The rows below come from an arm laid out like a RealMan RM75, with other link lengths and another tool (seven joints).
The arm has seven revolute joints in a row. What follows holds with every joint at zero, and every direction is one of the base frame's.
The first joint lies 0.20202 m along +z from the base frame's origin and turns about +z.
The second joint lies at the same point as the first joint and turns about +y.
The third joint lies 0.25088 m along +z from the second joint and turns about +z.
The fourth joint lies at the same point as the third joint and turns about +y.
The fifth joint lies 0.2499 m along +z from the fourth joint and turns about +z.
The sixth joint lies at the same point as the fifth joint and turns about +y.
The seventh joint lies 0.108 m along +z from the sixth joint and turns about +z.
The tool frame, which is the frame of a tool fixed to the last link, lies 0.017 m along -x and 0.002 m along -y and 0.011 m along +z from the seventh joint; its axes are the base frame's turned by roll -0.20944, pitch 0 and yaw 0.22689 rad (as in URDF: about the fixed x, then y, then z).
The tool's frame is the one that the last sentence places.
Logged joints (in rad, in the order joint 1, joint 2, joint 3, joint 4, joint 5, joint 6, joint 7), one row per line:
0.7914 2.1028 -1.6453 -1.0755 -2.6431 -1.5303 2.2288
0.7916 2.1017 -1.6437 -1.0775 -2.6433 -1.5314 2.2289
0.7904 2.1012 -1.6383 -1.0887 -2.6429 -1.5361 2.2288
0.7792 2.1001 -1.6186 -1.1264 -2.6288 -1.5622 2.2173
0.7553 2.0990 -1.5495 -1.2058 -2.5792 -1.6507 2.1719
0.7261 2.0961 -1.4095 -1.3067 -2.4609 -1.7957 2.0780
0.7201 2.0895 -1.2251 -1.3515 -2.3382 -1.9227 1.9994
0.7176 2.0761 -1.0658 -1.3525 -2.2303 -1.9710 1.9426
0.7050 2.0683 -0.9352 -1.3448 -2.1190 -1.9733 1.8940
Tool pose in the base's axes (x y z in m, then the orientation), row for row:
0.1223 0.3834 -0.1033 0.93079 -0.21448 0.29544 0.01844
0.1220 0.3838 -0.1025 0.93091 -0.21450 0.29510 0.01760
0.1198 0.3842 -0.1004 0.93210 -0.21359 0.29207 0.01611
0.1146 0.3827 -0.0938 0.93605 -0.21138 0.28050 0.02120
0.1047 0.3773 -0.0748 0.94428 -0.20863 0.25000 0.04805
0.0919 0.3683 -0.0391 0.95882 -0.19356 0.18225 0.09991
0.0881 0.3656 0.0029 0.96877 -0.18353 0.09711 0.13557
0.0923 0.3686 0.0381 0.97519 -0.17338 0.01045 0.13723
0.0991 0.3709 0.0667 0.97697 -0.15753 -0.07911 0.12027
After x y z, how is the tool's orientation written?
As a quaternion, x y z w.
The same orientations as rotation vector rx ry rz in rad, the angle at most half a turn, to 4 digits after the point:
2.8903 -0.6660 0.9174
2.8922 -0.6664 0.9168
2.8986 -0.6642 0.9083
2.9016 -0.6553 0.8695
2.8791 -0.6361 0.7622
2.8345 -0.5722 0.5388
2.8059 -0.5316 0.2813
2.8219 -0.5017 0.0302
2.8544 -0.4602 -0.2311

